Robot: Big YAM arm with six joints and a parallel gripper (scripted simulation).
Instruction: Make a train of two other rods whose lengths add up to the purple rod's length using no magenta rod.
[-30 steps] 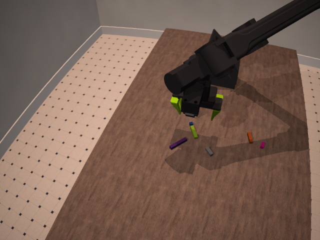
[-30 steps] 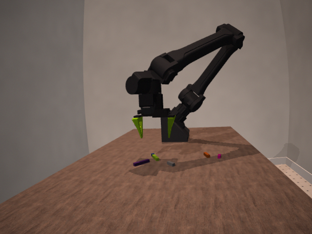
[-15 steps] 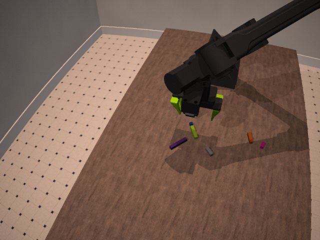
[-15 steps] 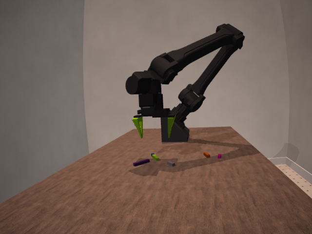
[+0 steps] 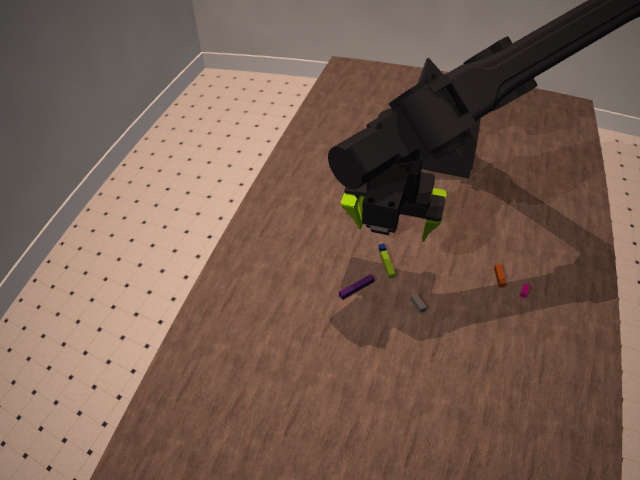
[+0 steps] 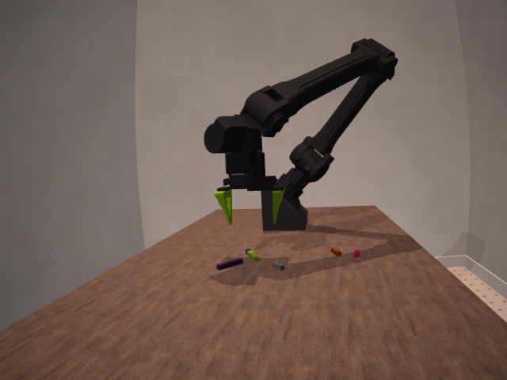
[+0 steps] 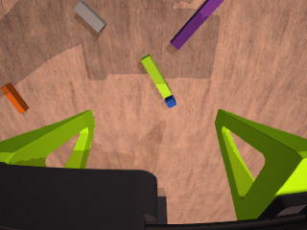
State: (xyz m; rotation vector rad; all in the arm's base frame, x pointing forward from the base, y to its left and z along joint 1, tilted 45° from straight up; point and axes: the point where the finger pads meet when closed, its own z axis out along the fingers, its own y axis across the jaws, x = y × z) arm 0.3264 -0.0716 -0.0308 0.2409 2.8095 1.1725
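Right now my hand is 8 cm above the lime rod. The rest, counted from my hand: grey rod: 8 cm below, 7 cm ahead, 5 cm to the left; then blue rod: 8 cm below, 3 cm behind, 2 cm to the right; then purple rod: 8 cm below, 5 cm ahead, 4 cm to the right.
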